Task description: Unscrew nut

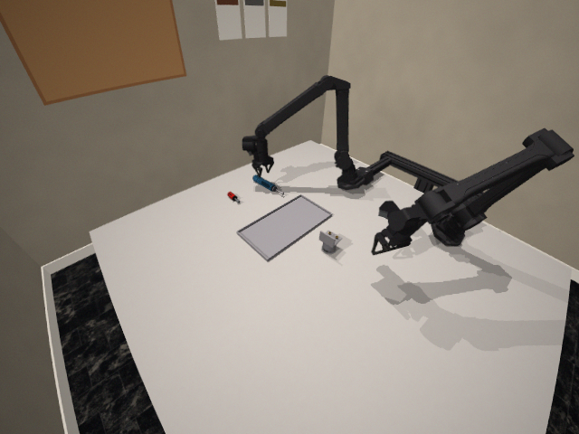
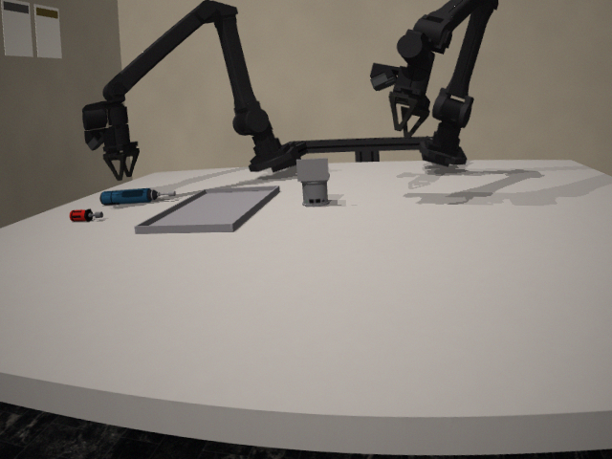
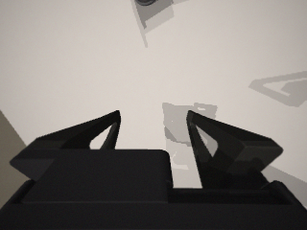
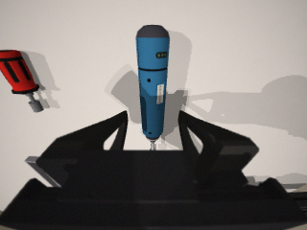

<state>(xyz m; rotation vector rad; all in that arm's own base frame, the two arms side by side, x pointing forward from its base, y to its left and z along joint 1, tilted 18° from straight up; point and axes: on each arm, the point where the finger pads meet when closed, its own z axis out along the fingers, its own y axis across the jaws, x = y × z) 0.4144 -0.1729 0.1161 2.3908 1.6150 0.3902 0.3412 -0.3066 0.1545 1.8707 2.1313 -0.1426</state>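
Now: left hand 21 cm to the left of the l-shaped bracket and 9 cm above it. From my left hand the other things lie so: short red-handled tool (78 cm to the right, 15 cm below, 9 cm ahead); joint module (21 cm to the right, 13 cm below); grey tray (45 cm to the right, 16 cm below, 3 cm ahead).
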